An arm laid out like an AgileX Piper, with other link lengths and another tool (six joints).
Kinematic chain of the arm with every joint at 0, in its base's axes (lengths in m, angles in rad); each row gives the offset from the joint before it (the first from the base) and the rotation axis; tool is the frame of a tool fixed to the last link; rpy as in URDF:
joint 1: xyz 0 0 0.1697 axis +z
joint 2: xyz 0 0 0 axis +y
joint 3: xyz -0.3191 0 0.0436 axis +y
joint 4: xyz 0.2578 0 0.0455 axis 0.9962 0 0.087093
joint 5: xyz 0 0 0 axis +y
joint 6: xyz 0.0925 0 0.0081 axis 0.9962 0 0.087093
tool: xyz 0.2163 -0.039 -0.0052 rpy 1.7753 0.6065 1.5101
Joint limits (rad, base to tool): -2.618..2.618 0..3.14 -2.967..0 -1.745..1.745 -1.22..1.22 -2.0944..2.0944
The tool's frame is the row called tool.
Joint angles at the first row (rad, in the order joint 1, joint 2, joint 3, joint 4, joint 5, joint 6):
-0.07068 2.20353 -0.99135 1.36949 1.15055 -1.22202
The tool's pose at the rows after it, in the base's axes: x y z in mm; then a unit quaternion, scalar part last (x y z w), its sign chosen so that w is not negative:
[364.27 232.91 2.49 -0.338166 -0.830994 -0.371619 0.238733]
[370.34 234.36 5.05 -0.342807 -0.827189 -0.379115 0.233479]
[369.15 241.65 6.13 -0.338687 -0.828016 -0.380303 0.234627]
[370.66 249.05 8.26 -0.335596 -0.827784 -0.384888 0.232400]
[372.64 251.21 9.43 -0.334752 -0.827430 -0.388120 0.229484]
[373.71 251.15 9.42 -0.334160 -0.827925 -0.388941 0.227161]
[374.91 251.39 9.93 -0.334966 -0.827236 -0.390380 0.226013]
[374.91 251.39 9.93 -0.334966 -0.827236 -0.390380 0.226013]
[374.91 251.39 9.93 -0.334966 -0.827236 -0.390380 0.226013]
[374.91 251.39 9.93 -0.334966 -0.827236 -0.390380 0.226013]
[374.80 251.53 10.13 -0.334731 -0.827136 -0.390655 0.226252]
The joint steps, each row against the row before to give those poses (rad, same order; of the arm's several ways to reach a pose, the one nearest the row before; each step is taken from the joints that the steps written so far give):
0.00001 0.00001 -0.00309 0.01453 -0.00001 -0.00833
-0.00001 -0.00002 0.00002 0.02393 0.00001 -0.00871
0.01821 0.00000 0.00001 0.01221 -0.00112 -0.00224
0.01702 0.00001 -0.00003 0.02172 -0.00082 -0.00946
0.00425 -0.00001 0.00000 0.01135 0.00001 -0.00811
0.00001 0.00002 0.00003 0.00299 -0.00111 -0.00552
0.00000 -0.00002 -0.00002 0.00464 0.00001 -0.00202
0.00000 0.00000 0.00000 0.00000 0.00000 0.00000
0.00000 0.00000 0.00000 0.00000 0.00000 0.00000
0.00000 0.00000 0.00000 0.00000 0.00000 0.00000
0.00000 0.00003 -0.00001 0.00001 0.00088 -0.00002

